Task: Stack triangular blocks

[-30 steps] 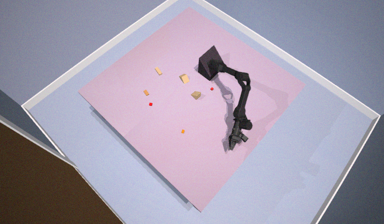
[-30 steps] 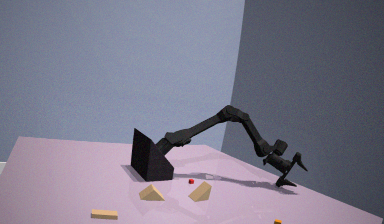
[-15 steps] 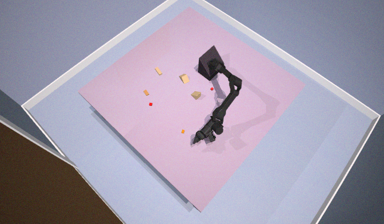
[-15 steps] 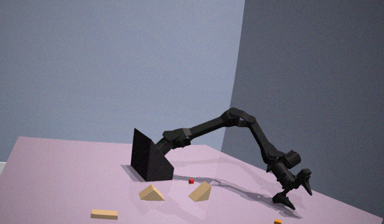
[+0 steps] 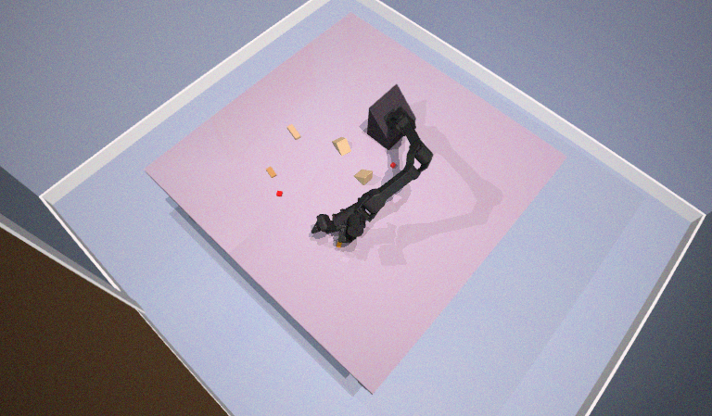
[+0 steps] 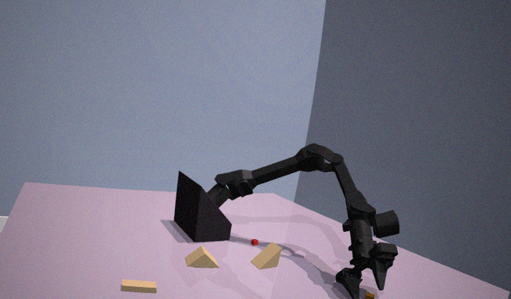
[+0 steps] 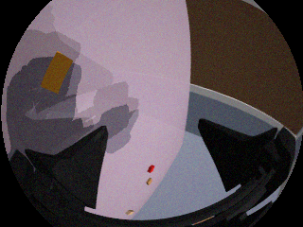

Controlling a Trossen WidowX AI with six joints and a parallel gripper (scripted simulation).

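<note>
The block is 370 mm behind my gripper tip, 230 mm to the right of it and 30 mm below it. The rest, counted from my gripper tip: orange cube: 80 mm to the left, 40 mm below, 30 mm behind.
</note>
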